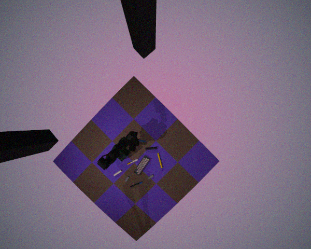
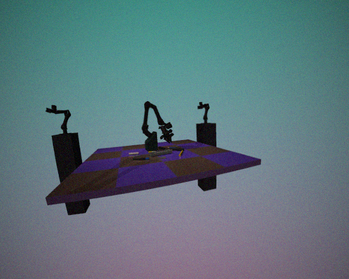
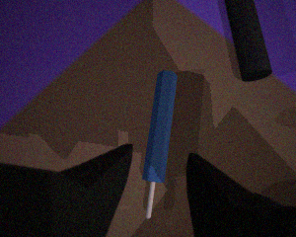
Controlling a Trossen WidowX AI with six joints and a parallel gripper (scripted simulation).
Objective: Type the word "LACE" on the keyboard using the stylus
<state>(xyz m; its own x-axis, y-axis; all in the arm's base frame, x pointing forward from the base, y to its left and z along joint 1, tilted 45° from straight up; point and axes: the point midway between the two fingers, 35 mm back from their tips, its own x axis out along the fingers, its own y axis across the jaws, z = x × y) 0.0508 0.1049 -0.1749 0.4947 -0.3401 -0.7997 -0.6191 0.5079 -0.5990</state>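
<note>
My gripper tip is 6 cm above the blue stylus. Round my gripper tip: yellow pencil (30 cm ahead, 2 cm to the left, 5 cm below); then e key (21 cm ahead, 13 cm to the right, 5 cm below); then white marker (12 cm ahead, 21 cm to the right, 6 cm below).
</note>
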